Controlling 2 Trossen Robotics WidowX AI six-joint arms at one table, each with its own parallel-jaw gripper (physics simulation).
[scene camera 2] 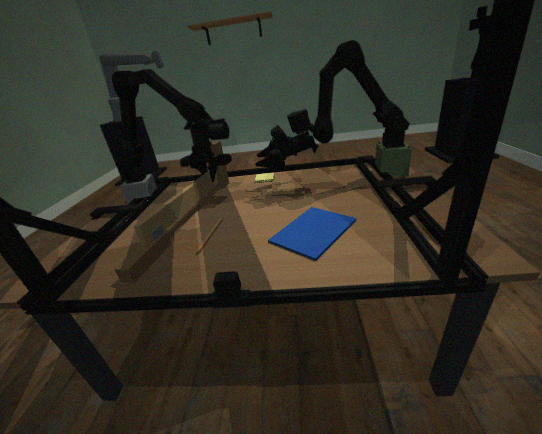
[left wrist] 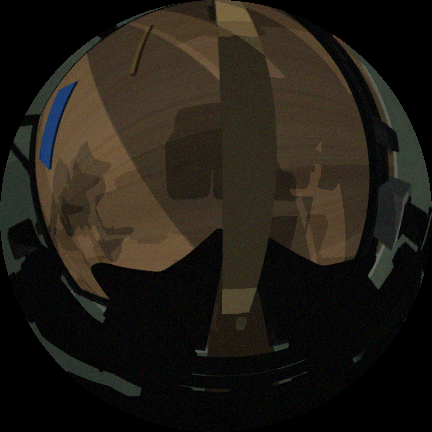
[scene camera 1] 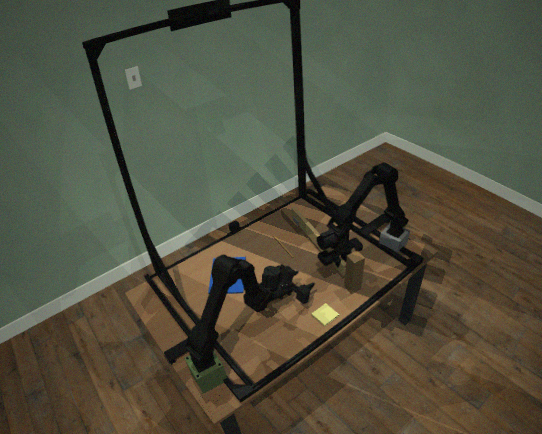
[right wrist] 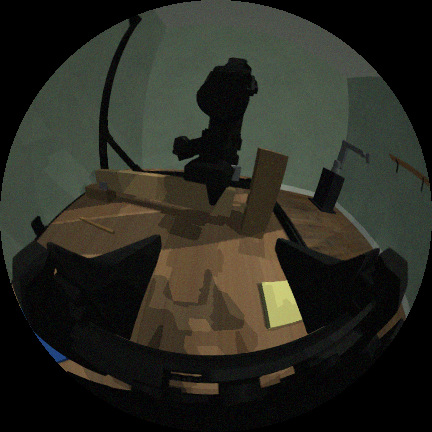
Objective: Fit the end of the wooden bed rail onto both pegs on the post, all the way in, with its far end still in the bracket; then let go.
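Pixels of known places: left gripper, fingertip midpoint: point(scene camera 2: 210, 182) point(left wrist: 235, 234) point(scene camera 1: 339, 265) point(right wrist: 212, 202); right gripper, fingertip midpoint: point(scene camera 2: 256, 160) point(scene camera 1: 306, 277) point(right wrist: 219, 243); left arm's base at its link origin: point(scene camera 2: 136, 179) point(scene camera 1: 395, 231); right arm's base at its link origin: point(scene camera 2: 393, 145) point(scene camera 1: 203, 361).
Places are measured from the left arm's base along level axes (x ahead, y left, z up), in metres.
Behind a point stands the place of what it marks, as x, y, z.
The wooden rail point(scene camera 1: 306, 229) @(0.226, -0.338, -0.012) point(scene camera 2: 175, 205) @(0.230, -0.325, -0.001) point(left wrist: 247, 150) @(0.291, -0.141, 0.013) point(right wrist: 150, 187) @(0.264, -0.235, -0.015) runs from the bracket point(scene camera 2: 131, 266) @(0.161, -0.546, -0.041) point(right wrist: 100, 194) @(0.199, -0.444, -0.058) toward the upright post point(scene camera 1: 354, 272) @(0.362, 0.015, 0.044) point(left wrist: 237, 345) @(0.328, -0.026, 0.028) point(right wrist: 265, 192) @(0.358, -0.009, 0.023). Its far end appears to sit in the bracket. My left gripper point(scene camera 2: 212, 172) @(0.308, -0.092, -0.028) point(left wrist: 235, 234) @(0.308, -0.092, -0.028) point(right wrist: 212, 202) @(0.308, -0.092, -0.028) is shut on the rail near the post end. In the left wrist view one round peg point(left wrist: 240, 323) @(0.323, -0.037, 0.012) shows on the post beyond the rail's end, uncovered; the other peg is not visible. The exact gap is unclear. My right gripper point(scene camera 1: 306, 283) @(0.493, -0.119, 0.037) point(scene camera 2: 262, 159) @(0.493, -0.119, 0.037) point(right wrist: 219, 243) @(0.493, -0.119, 0.037) is open and empty, above the table, facing the post.
A yellow pad point(scene camera 1: 325, 314) @(0.520, -0.001, -0.072) point(scene camera 2: 264, 177) @(0.517, -0.014, -0.072) point(right wrist: 281, 304) @(0.522, -0.018, -0.071) lies near the post. A blue mat point(scene camera 2: 312, 233) @(0.606, -0.484, -0.073) point(left wrist: 56, 127) @(0.569, -0.403, -0.076) and a thin stick point(scene camera 1: 283, 246) @(0.328, -0.392, -0.075) point(scene camera 2: 210, 236) @(0.326, -0.407, -0.078) point(left wrist: 142, 50) @(0.330, -0.368, -0.079) point(right wrist: 96, 225) @(0.335, -0.376, -0.076) lie on the table. A black frame point(scene camera 2: 350, 290) @(0.630, -0.696, -0.091) borders the table.
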